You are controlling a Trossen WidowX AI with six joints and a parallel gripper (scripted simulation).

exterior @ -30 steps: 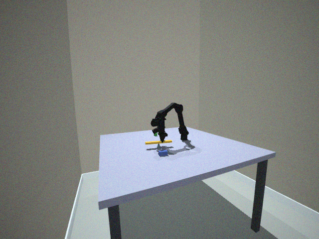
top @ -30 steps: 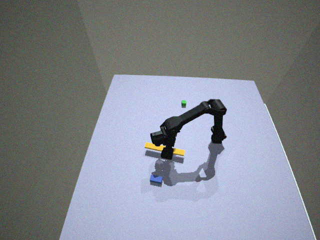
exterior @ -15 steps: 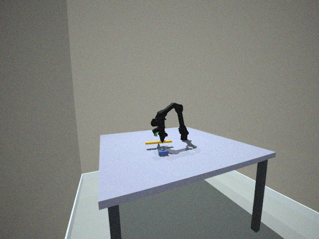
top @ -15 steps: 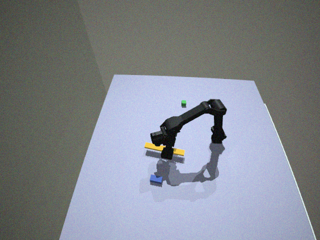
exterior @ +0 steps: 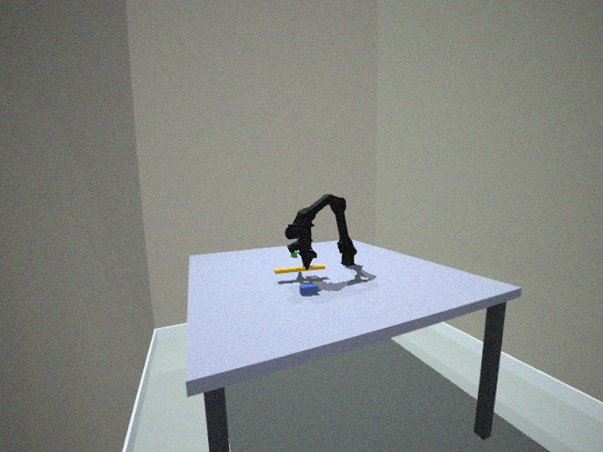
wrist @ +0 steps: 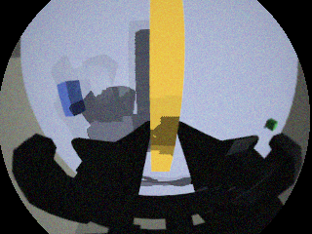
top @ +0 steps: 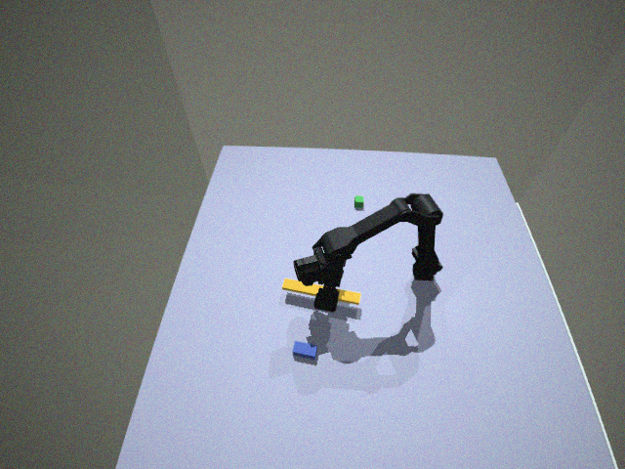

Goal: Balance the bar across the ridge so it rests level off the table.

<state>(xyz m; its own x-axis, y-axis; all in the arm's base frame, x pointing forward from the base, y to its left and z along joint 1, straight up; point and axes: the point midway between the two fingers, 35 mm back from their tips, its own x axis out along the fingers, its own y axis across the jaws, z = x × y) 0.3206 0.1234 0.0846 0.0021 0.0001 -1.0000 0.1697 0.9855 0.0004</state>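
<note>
Right now the bar is 30 mm ahead of my gripper tip. The rest, counted from my gripper tip: small green cube (430 mm to the right, 100 mm behind, 30 mm below); then blue block (170 mm to the left, 70 mm ahead, 30 mm below).
</note>
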